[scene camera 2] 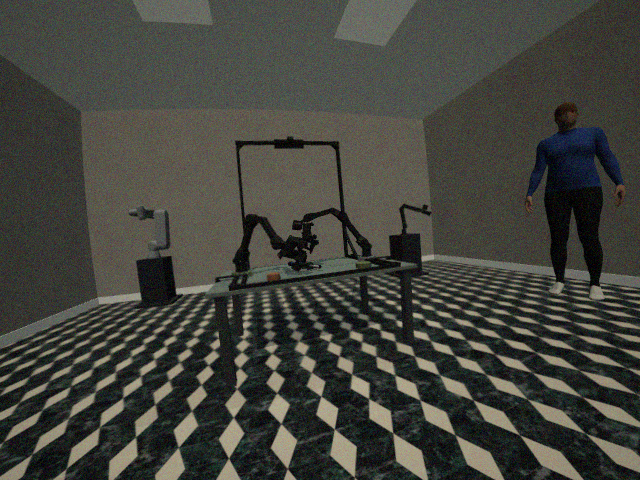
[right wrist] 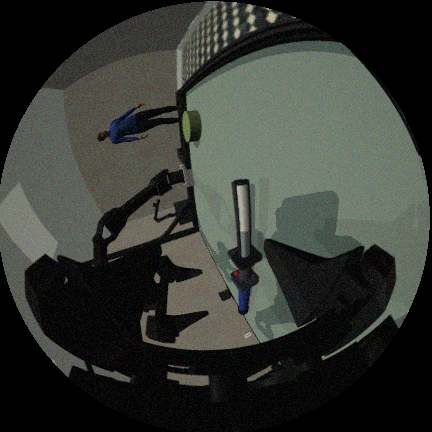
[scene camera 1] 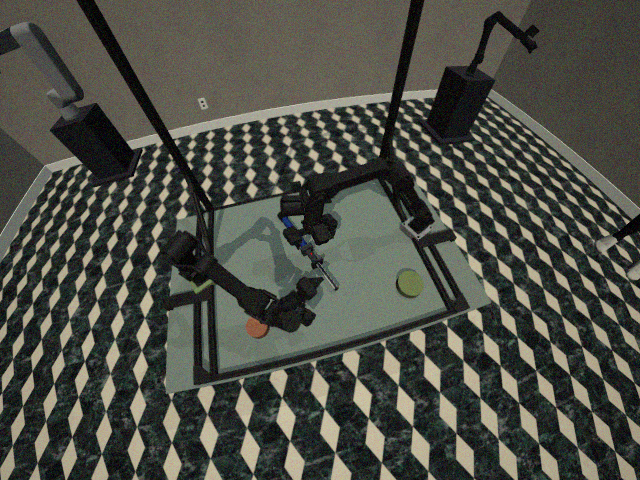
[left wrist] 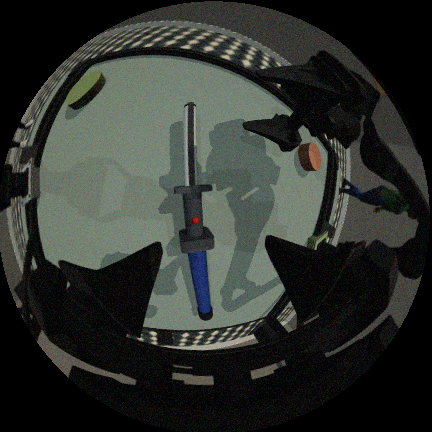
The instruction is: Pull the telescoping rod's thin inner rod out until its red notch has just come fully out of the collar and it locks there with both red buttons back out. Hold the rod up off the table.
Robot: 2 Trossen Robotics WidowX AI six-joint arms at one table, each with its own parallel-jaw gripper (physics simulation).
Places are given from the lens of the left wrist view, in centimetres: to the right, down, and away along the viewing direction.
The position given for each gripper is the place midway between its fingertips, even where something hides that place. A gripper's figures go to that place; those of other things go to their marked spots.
left gripper (left wrist: 213, 244): 0, 2, 10
right gripper (left wrist: 248, 104): 4, -12, 9
